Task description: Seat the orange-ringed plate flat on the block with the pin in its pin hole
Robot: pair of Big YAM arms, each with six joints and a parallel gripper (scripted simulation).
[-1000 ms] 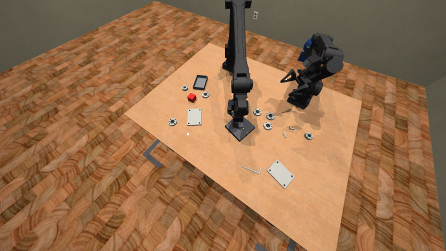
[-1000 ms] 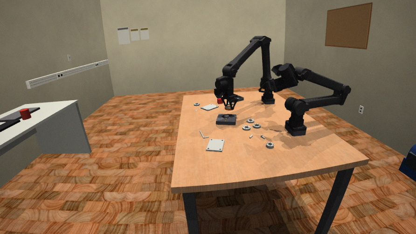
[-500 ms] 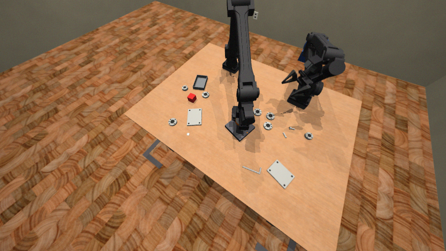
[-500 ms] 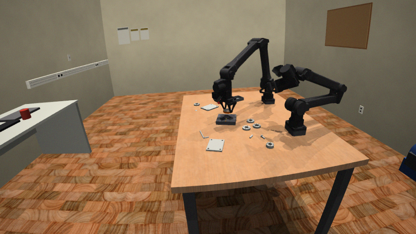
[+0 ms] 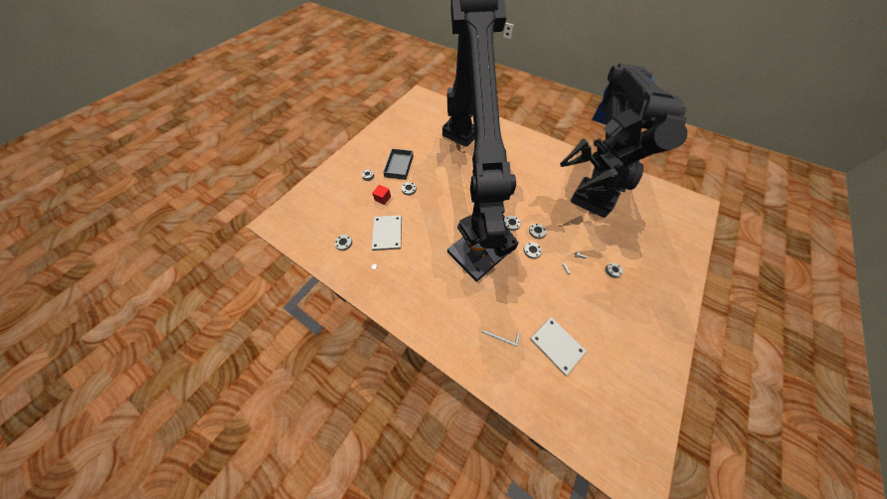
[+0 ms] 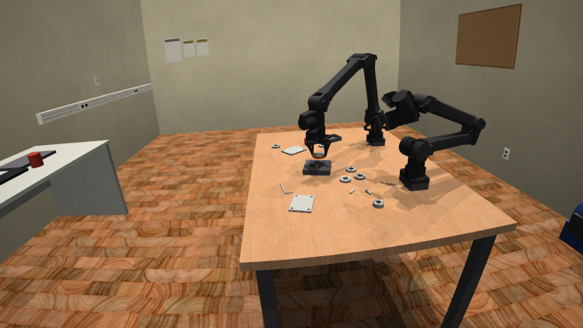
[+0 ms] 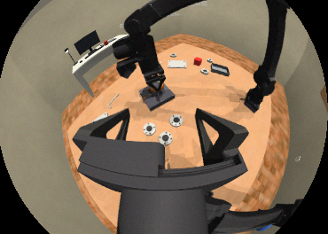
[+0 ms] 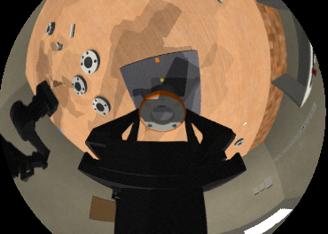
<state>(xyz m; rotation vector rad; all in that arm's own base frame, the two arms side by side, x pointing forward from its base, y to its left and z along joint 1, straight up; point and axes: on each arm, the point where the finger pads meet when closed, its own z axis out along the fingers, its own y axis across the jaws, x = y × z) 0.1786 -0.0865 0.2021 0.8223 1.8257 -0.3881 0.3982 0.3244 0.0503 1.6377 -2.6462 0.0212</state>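
Right now the dark block is 5 cm below my right hand, 3 cm to the left of it and 1 cm ahead of it. Also, from my right hand: dark tray: 42 cm to the right, 12 cm behind, 7 cm below; then L-shaped key: 20 cm to the left, 15 cm ahead, 7 cm below; then red cube: 36 cm to the right, 5 cm below, 3 cm ahead.
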